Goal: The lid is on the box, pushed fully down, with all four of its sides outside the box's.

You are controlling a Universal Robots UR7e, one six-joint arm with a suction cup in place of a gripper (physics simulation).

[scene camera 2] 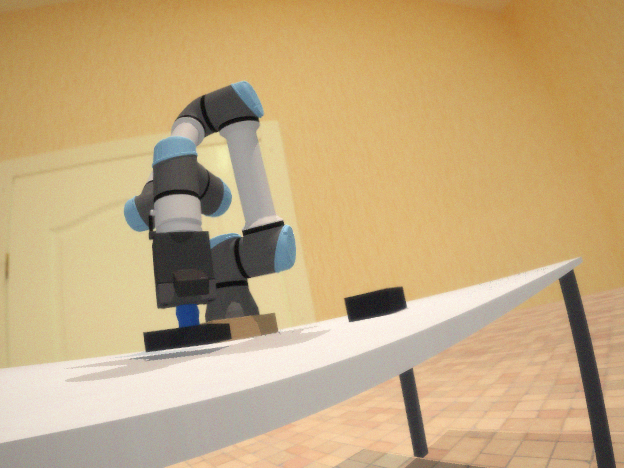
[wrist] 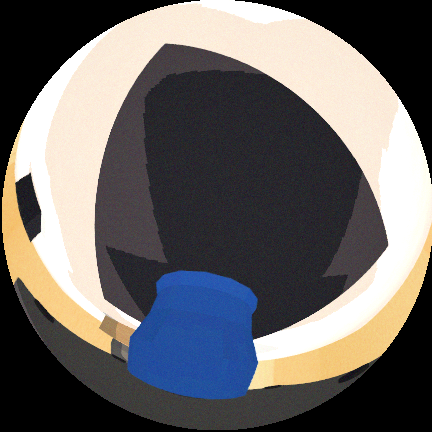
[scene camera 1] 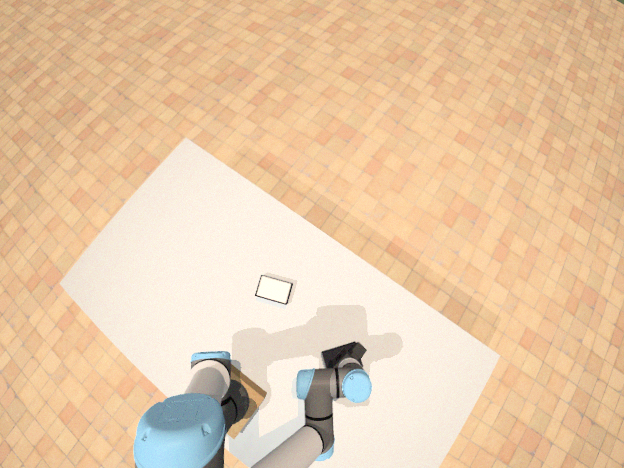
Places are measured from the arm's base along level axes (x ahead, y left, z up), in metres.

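Pixels of known places: hand at its tool point: (wrist: 210, 276); arm's base at its link origin: (scene camera 2: 233, 319) (scene camera 1: 228, 400).
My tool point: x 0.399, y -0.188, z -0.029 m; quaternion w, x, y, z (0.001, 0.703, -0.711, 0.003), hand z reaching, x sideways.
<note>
Ahead of a thing's pixels: the offset from my tool point to its middle.
The lid {dy +0.002, dx -0.006, dz -0.001 m} (scene camera 1: 330, 355) (scene camera 2: 166, 339) (wrist: 260, 165) is a flat black rectangle, held level by my suction cup a little above the table, with its shadow apart below it in the scene camera 2 view. My blue suction cup (scene camera 2: 188, 325) (wrist: 206, 281) is pressed on the lid's top; in the scene camera 1 view the arm hides it. The box {dy +0.367, dx -0.009, dz -0.001 m} (scene camera 1: 272, 300) (scene camera 2: 375, 304) (wrist: 30, 207) stands apart on the table, open at the top, with thin black walls and a pale inside. The lid's underside is hidden.
The white table (scene camera 1: 166, 226) (scene camera 2: 282, 387) carries the box and the arm. The arm's wooden base block (scene camera 1: 257, 392) (scene camera 2: 262, 324) is behind the lid in the scene camera 2 view. The box stands nearer the table's long far edge in the scene camera 1 view.
</note>
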